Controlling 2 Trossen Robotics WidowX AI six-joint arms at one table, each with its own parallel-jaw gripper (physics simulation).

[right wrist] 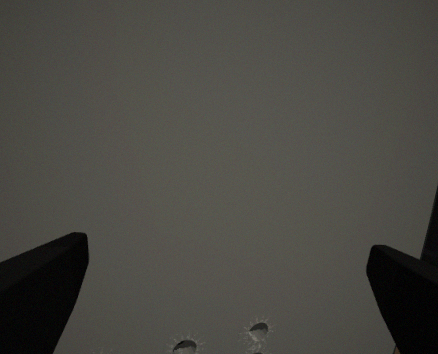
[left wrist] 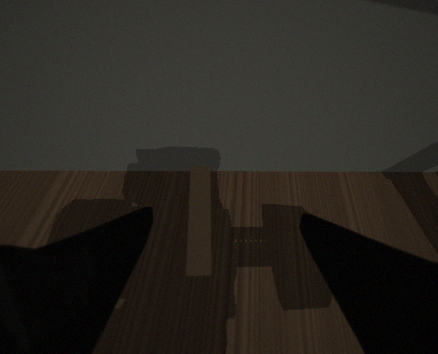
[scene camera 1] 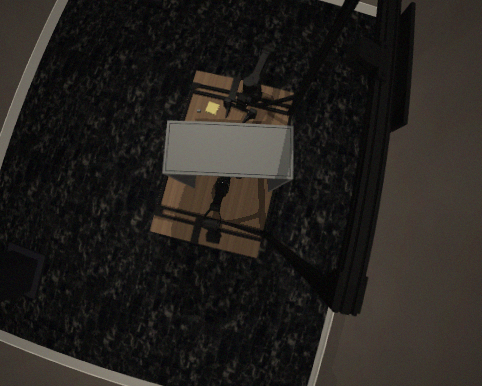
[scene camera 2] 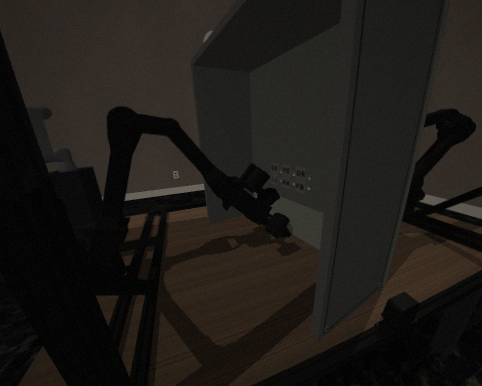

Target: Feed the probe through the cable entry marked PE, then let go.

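Pixels of known places: left gripper, fingertip midpoint: (left wrist: 227,217); right gripper, fingertip midpoint: (right wrist: 231,254) (scene camera 1: 233,121); left arm's base, origin of the base link: (scene camera 1: 214,236); right arm's base, origin of the base link: (scene camera 1: 254,99).
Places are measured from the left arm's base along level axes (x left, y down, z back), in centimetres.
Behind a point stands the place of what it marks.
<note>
The cable entry label PE (scene camera 2: 286,170) @[x 31.9, y -19.7, z -42.1 cm] is in the upper row of small labels on the grey panel's inner wall. My left gripper (scene camera 2: 284,230) @[x 26.0, y -1.1, z -40.9 cm] (left wrist: 227,217) @[x 26.0, y -1.1, z -40.9 cm] is open and empty, low over the table inside the panel. A tan bar (left wrist: 200,222) @[x 27.2, y -0.4, z -39.8 cm] lies on the wood beyond and between its fingertips, near the wall's foot; I cannot tell whether it is the probe. My right gripper (scene camera 1: 248,117) (right wrist: 231,254) @[x 36.3, y -32.5, z -54.7 cm] is open and empty, facing the other side of the panel. Two round holes (right wrist: 185,346) @[x 30.5, y -18.3, z -44.1 cm] (right wrist: 259,329) @[x 35.3, y -18.5, z -40.1 cm] show low in the right wrist view, their labels unreadable.
The large grey panel (scene camera 1: 227,150) (scene camera 2: 295,110) stands across the wooden table (scene camera 1: 240,200) @[x 4.9, y 1.9, z -29.1 cm] (scene camera 2: 250,285) @[x 4.9, y 1.9, z -34.3 cm] between the arms. A yellow note (scene camera 1: 212,108) @[x 65.4, y 0.9, z -61.5 cm] and a small grey thing (scene camera 1: 198,111) @[x 70.9, y 0.9, z -52.9 cm] lie on the right arm's side. Dark frame beams surround the table; shadows cover much of it.
</note>
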